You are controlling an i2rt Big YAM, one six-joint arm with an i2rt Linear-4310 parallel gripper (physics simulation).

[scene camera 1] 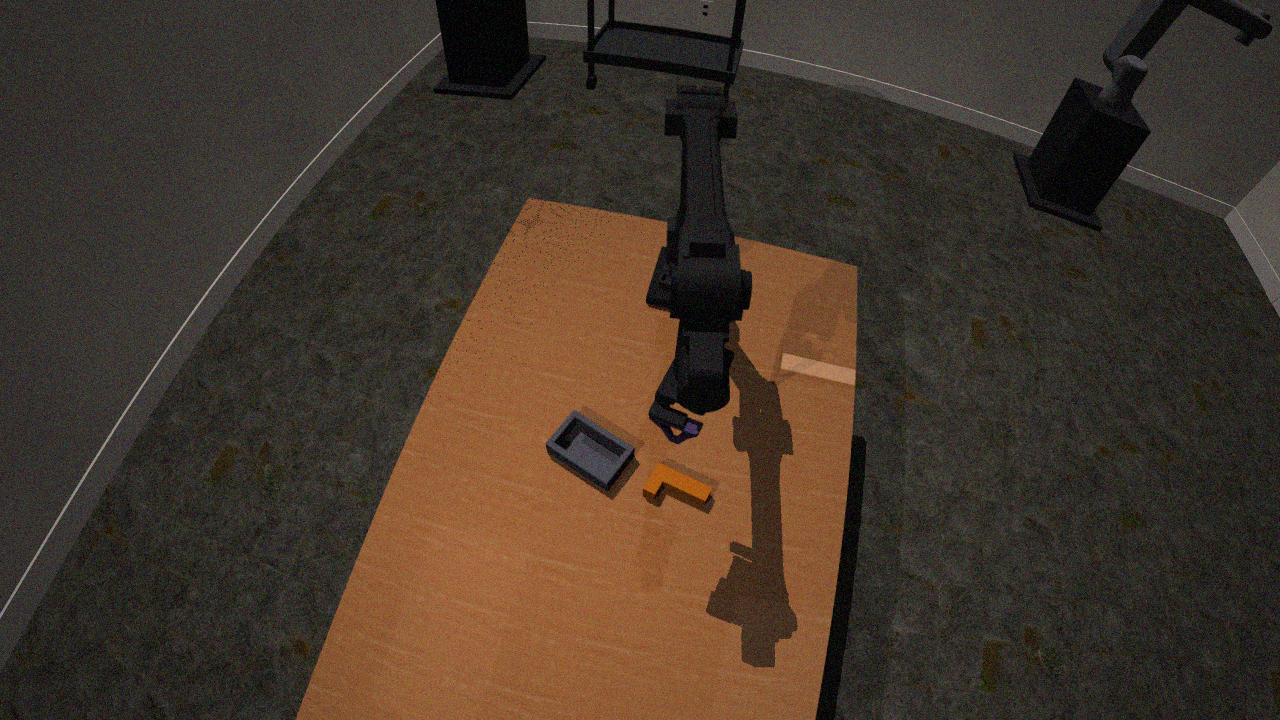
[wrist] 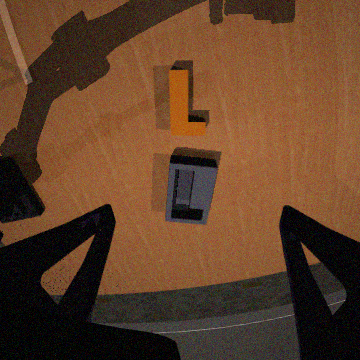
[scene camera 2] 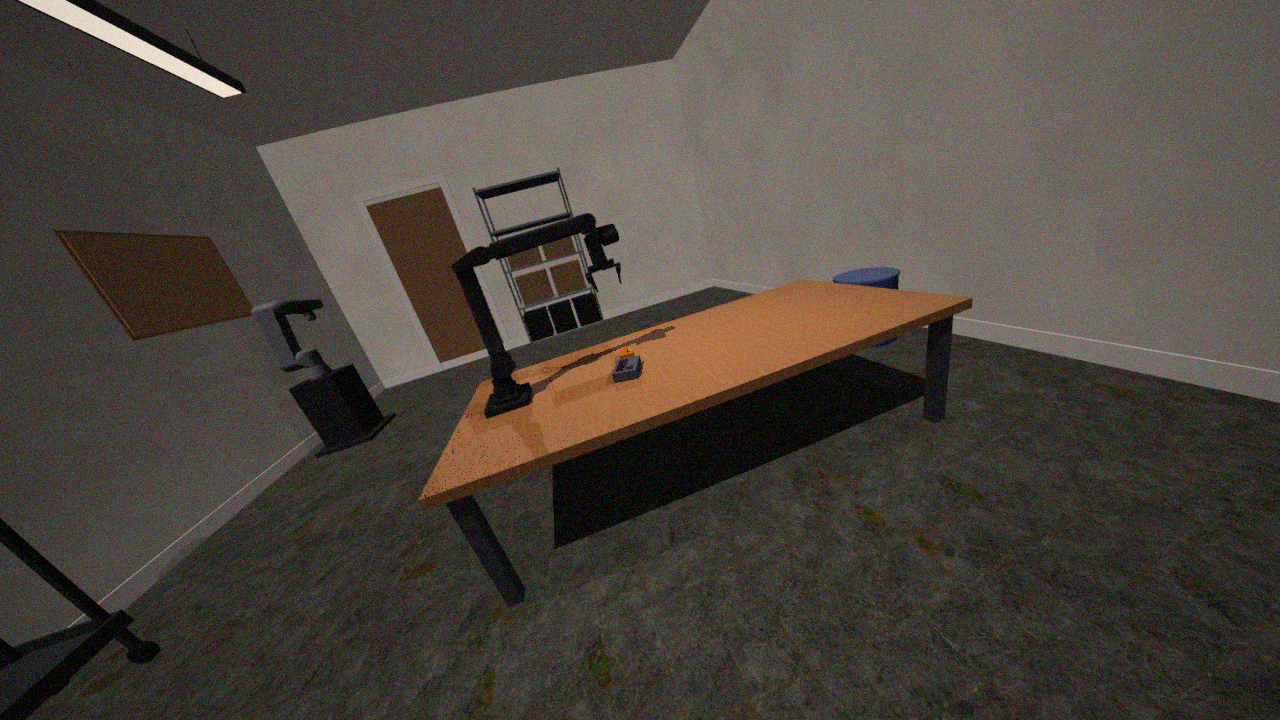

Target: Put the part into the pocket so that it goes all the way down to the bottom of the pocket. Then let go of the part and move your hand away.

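Seen in the pictures: gripper, fingertip midpoint: [scene camera 1: 687, 415] [wrist: 194, 214] [scene camera 2: 609, 287]; arm's base at its link origin: [wrist: 3, 196] [scene camera 2: 508, 396].
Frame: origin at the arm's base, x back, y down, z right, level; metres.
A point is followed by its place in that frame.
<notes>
The orange L-shaped part [scene camera 1: 684, 485] @(x -0.486, y -0.002, z -0.098 m) [scene camera 2: 626, 351] @(x -0.492, y 0.001, z -0.080 m) [wrist: 179, 102] @(x -0.482, y -0.001, z -0.093 m) lies flat on the table, beside the grey block and apart from it. The grey block [scene camera 1: 577, 466] @(x -0.502, y -0.002, z 0.098 m) [scene camera 2: 629, 375] @(x -0.451, y 0.011, z 0.159 m) [wrist: 206, 175] @(x -0.500, y -0.008, z 0.048 m) stands on the table; its pocket has no part in it and looks L-shaped in the wrist view. In the wrist view the part's foot is at its end nearer the block and points right. My gripper [scene camera 1: 684, 431] @(x -0.495, y -0.273, z -0.075 m) [scene camera 2: 606, 281] @(x -0.495, y -0.273, z -0.075 m) [wrist: 194, 214] @(x -0.495, y -0.273, z -0.075 m) is open and empty, high above the table. In the wrist view the block shows between the fingertips and the part farther up.
The wooden table [scene camera 1: 501, 555] @(x -0.701, y 0.029, z 0.183 m) [scene camera 2: 760, 331] @(x -1.004, y 0.028, z 0.112 m) bears the arm's base [scene camera 2: 508, 399] @(x -0.010, y -0.009, z 0.060 m) near one end. The arm's shadow falls on the table beside the part. A cart [scene camera 1: 662, 49], a shelf unit [scene camera 2: 521, 185] and a blue drum [scene camera 2: 866, 275] stand away from the table.
</notes>
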